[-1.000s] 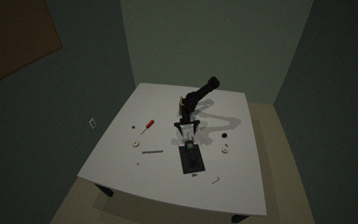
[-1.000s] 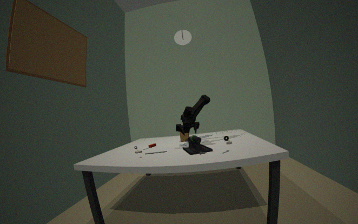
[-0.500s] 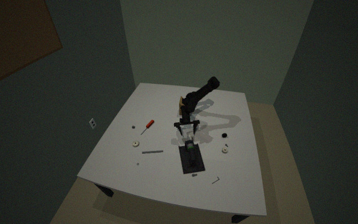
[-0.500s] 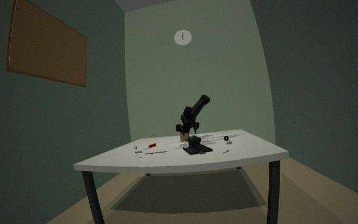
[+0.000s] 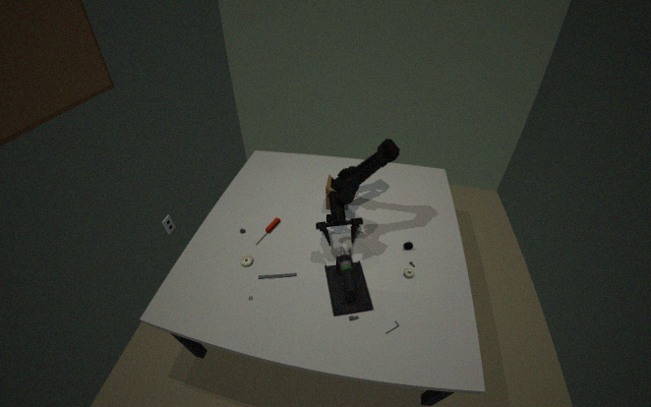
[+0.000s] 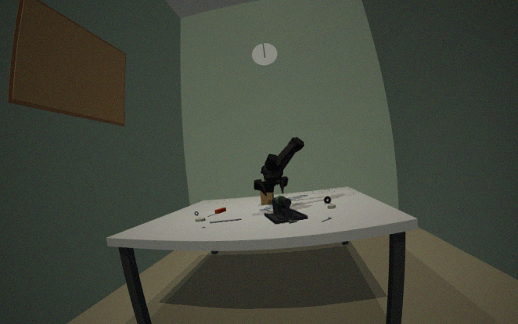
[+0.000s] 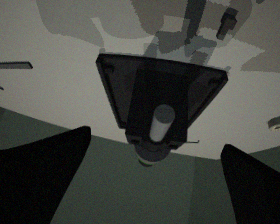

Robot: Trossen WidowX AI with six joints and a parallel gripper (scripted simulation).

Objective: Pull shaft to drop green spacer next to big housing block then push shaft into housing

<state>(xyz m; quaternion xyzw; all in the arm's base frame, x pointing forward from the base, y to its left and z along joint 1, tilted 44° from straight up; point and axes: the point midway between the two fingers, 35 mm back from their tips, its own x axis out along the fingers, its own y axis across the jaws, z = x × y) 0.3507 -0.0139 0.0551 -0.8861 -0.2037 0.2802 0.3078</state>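
My gripper tip is now 70 mm short of the shaft, 10 mm to the right of it and 20 mm above it. From my gripper tip the other things lie so: red-handled screwdriver 140 mm behind, 350 mm to the right, 90 mm below; black ring 60 mm behind, 300 mm to the left, 80 mm below; grey bar 100 mm ahead, 260 mm to the right, 100 mm below.
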